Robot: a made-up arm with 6 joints. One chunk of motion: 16 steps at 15 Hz.
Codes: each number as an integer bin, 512 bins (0 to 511) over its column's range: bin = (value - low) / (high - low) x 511, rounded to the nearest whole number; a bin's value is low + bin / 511 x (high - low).
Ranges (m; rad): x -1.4..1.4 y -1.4..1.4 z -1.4..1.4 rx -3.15..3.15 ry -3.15..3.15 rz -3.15..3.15
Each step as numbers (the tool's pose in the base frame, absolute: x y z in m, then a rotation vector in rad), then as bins.
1 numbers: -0.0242 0.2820 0.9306 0.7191 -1.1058 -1.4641
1 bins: 251 307 425 314 166 137
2 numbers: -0.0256 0.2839 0.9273 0.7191 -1.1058 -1.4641
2 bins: 251 307 425 314 166 137
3 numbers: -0.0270 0.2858 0.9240 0.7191 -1.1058 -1.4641
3 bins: 251 308 424 314 166 137
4 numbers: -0.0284 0.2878 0.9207 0.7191 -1.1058 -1.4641
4 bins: 250 308 424 314 166 137
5 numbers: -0.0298 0.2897 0.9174 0.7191 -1.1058 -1.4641
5 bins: 250 308 423 314 166 137
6 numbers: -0.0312 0.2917 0.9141 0.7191 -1.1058 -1.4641
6 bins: 250 309 422 314 166 137
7 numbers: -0.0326 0.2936 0.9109 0.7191 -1.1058 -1.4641
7 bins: 250 309 422 314 166 137
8 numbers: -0.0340 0.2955 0.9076 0.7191 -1.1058 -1.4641
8 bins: 249 309 421 314 166 137
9 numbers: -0.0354 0.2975 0.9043 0.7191 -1.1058 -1.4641
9 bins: 249 310 421 314 166 137
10 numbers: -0.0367 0.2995 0.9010 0.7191 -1.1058 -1.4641
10 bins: 249 310 420 314 166 137
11 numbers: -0.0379 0.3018 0.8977 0.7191 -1.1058 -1.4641
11 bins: 249 311 419 314 166 137
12 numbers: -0.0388 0.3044 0.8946 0.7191 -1.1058 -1.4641
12 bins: 248 311 419 314 166 137
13 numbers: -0.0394 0.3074 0.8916 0.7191 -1.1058 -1.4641
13 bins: 248 312 418 314 166 137
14 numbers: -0.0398 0.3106 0.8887 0.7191 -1.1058 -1.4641
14 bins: 248 312 418 314 166 137
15 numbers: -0.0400 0.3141 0.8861 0.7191 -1.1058 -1.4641
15 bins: 248 313 417 314 166 137
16 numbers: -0.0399 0.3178 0.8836 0.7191 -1.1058 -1.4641
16 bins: 248 313 417 314 166 137
